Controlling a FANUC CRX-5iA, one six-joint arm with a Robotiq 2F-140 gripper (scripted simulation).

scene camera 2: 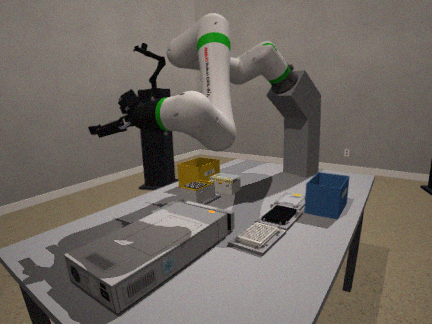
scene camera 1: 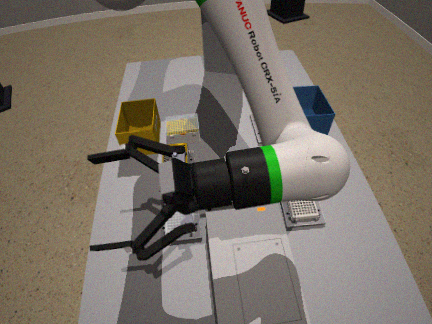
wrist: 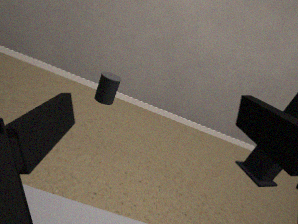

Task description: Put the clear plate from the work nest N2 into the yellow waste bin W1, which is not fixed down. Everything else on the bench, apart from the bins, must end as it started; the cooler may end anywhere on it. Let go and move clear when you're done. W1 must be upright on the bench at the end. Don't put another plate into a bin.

Labels:
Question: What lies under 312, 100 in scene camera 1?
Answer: A blue bin.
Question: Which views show the blue bin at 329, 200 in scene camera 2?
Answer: Scene camera 2 and scene camera 1 only.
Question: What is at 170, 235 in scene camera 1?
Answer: My gripper.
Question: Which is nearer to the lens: the blue bin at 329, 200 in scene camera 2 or the yellow waste bin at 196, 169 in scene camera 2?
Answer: The blue bin.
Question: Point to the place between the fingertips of my gripper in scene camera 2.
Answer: At 106, 119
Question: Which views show the yellow waste bin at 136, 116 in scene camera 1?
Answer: Scene camera 2 and scene camera 1 only.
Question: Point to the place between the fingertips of my gripper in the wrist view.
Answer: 156, 109

